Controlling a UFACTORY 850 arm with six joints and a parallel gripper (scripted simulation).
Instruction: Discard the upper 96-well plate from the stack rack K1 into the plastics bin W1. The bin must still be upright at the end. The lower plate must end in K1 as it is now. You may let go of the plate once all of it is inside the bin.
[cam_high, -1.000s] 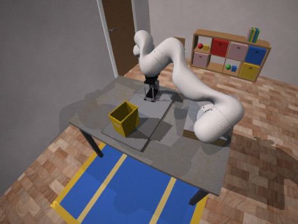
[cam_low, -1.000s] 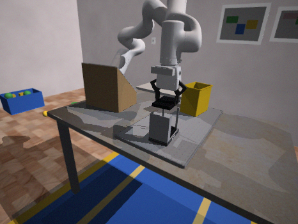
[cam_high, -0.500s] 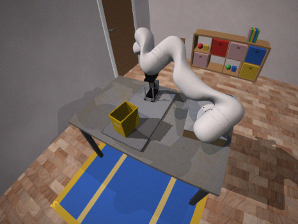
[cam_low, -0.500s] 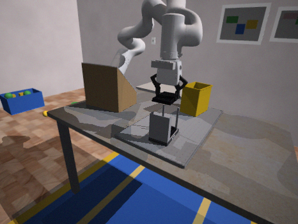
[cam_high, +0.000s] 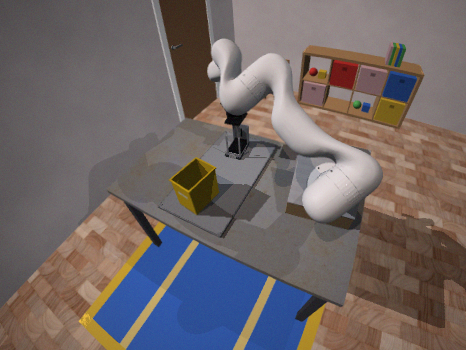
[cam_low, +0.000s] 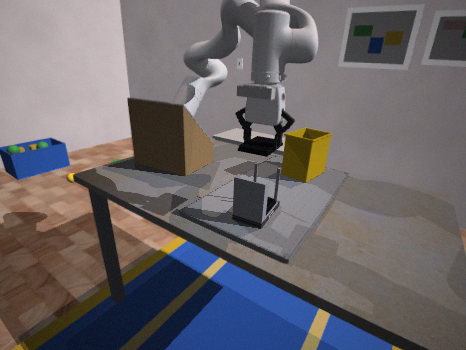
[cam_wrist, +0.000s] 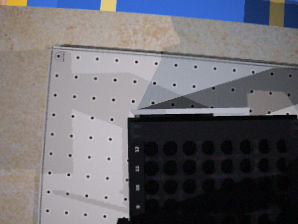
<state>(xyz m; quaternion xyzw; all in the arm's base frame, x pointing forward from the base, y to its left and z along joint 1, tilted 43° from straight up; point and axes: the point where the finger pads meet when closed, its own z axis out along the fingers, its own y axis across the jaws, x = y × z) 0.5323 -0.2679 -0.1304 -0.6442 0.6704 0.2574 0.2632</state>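
Now: the yellow plastics bin 420 mm to the left of my hand, 150 mm below it and 60 mm ahead of it. From my hand the other things lie so: black 96-well plate: 10 mm below.
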